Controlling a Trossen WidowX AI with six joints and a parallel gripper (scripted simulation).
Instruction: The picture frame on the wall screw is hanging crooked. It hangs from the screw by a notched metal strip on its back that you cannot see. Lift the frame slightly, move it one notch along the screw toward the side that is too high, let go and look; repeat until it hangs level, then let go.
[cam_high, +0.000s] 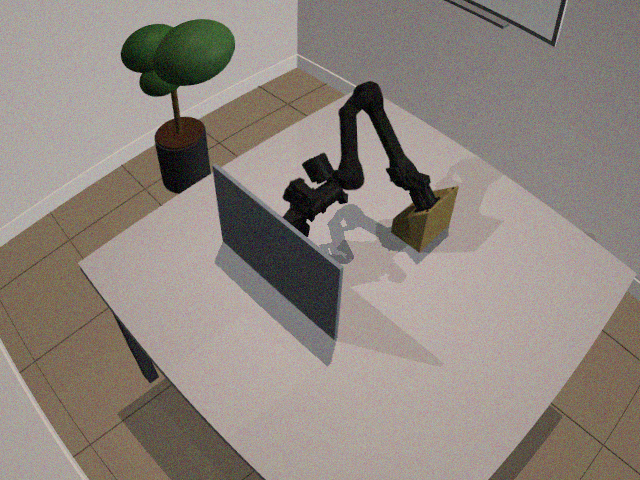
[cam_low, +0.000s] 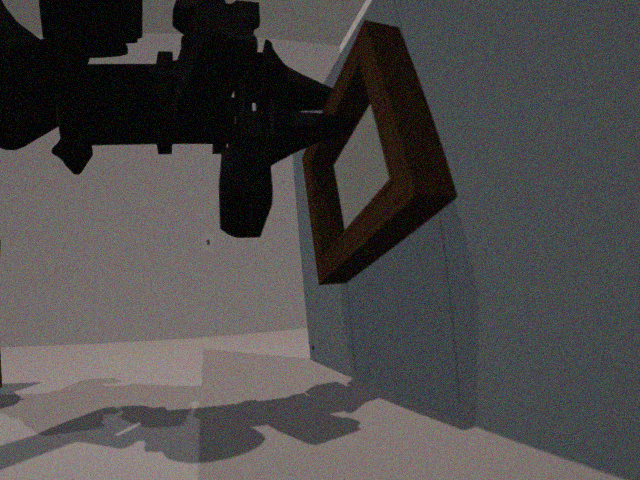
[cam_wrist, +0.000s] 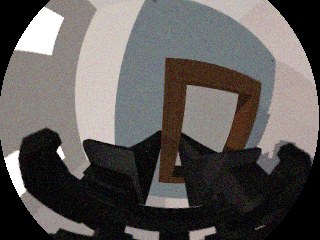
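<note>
The brown wooden picture frame is 5 cm below my gripper tip and 1 cm to the right of it. The rest, counted from my gripper tip: dark grey wall panel (7 cm below, 2 cm ahead).
</note>
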